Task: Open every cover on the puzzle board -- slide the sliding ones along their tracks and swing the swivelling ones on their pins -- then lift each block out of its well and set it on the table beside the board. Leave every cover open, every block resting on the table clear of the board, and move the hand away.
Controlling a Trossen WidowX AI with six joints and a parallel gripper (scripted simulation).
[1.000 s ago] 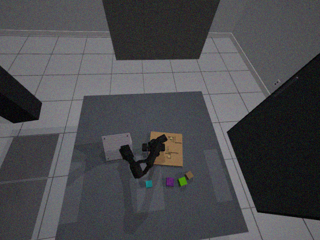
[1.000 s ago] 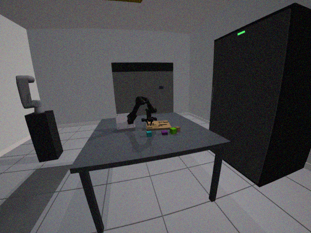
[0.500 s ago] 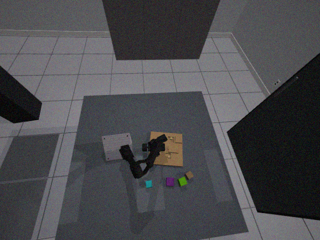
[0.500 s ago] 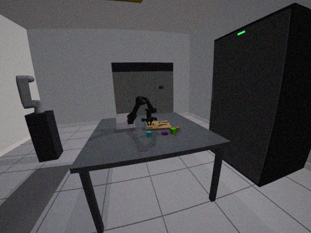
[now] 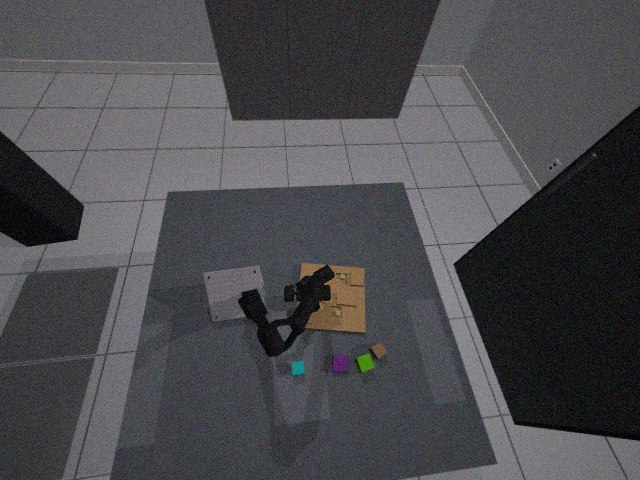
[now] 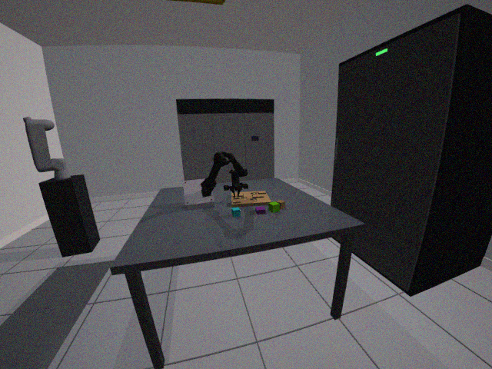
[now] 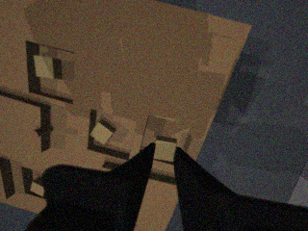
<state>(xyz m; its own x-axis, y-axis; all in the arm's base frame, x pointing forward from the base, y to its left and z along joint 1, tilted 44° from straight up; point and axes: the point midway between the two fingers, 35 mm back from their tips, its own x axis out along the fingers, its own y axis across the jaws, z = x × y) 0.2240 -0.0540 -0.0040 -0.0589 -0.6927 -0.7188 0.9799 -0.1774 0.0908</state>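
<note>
Now: the puzzle board 110 mm ahead of my gripper tip, 10 mm to the right of it and 10 mm below it. The rest, counted from my gripper tip: green block: 300 mm to the right, 170 mm ahead, 10 mm below; then cyan block: 260 mm to the right, 90 mm behind, 10 mm below; then purple block: 280 mm to the right, 80 mm ahead, 20 mm below.
</note>
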